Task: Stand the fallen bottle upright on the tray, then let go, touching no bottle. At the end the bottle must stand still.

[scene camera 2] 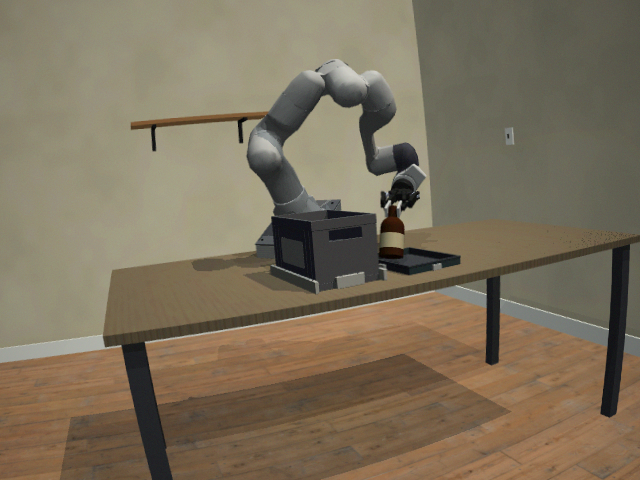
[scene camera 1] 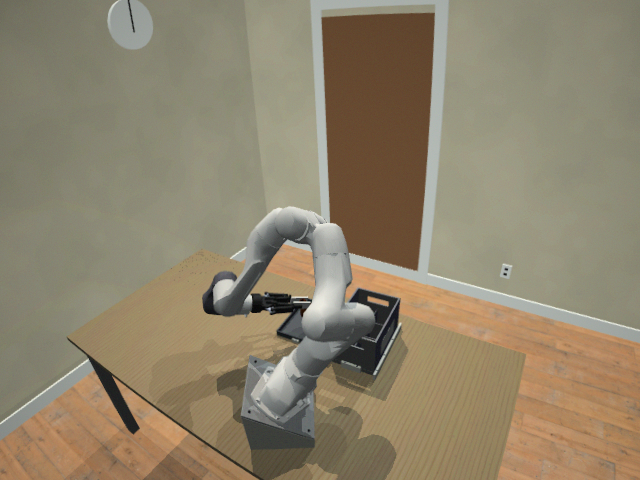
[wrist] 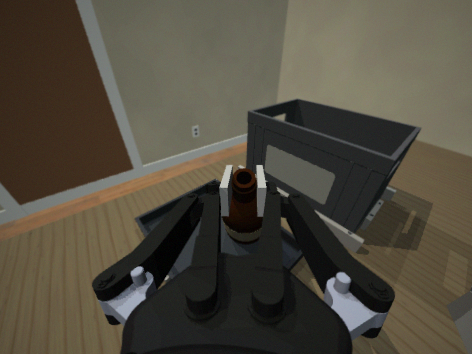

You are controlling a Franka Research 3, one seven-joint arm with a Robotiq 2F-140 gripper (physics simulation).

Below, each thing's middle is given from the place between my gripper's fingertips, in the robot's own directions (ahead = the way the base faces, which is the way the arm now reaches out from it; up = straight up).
The brown bottle [scene camera 2: 391, 246] is 60 mm below my hand and 10 mm to the right of it.
